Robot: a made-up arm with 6 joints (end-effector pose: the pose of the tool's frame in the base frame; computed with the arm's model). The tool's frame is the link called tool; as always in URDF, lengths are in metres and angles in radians. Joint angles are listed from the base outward.
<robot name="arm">
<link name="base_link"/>
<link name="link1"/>
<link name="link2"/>
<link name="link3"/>
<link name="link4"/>
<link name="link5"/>
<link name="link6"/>
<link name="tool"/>
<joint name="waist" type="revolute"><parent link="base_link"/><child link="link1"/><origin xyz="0 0 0.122"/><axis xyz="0 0 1"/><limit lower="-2.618" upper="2.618"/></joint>
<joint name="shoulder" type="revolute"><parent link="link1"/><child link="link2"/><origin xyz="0 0 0"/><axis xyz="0.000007 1 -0.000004"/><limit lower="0" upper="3.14"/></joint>
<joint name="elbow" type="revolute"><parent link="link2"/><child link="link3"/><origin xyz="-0.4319 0 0.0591"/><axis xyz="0.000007 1 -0.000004"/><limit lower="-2.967" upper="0"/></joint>
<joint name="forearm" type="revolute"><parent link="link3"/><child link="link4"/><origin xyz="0.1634 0 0.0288"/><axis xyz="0.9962 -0.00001 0.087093"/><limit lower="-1.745" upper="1.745"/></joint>
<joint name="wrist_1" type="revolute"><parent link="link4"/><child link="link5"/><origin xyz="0 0 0"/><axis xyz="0.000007 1 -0.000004"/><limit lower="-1.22" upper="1.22"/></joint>
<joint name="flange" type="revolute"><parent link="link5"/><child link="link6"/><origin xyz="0.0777 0 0.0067"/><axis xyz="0.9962 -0.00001 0.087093"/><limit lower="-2.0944" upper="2.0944"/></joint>
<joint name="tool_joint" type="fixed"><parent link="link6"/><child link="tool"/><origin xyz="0 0 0" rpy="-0.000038 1.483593 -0.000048"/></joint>
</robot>
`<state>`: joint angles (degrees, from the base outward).
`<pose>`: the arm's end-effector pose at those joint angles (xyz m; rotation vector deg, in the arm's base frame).
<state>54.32 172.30 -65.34 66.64 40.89 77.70</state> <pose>0.1857 0.3391 -0.0968 -103.49 -96.18 43.70</pose>
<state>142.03 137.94 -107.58 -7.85 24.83 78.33</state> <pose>-0.4433 0.3516 0.2500 92.35 -132.79 -57.76</pose>
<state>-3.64 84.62 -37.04 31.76 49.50 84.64</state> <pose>0.1546 0.0215 0.3850 -131.95 -92.99 -23.81</pose>
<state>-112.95 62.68 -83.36 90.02 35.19 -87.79</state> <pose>0.0203 -0.0676 0.6451 38.81 65.05 -76.32</pose>
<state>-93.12 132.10 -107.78 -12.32 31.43 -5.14</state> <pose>-0.0383 -0.5425 0.3022 98.78 118.26 -50.40</pose>
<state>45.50 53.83 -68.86 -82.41 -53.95 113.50</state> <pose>-0.0561 0.0320 0.5993 -60.25 58.64 96.20</pose>
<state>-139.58 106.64 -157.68 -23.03 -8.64 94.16</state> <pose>-0.2215 -0.1946 0.7340 27.47 -3.97 -66.20</pose>
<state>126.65 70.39 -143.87 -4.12 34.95 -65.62</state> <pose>0.0109 -0.0093 0.7672 -48.12 -4.27 53.40</pose>
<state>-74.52 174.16 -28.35 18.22 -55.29 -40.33</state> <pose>0.0663 -0.3144 -0.0838 -65.07 -156.27 17.18</pose>
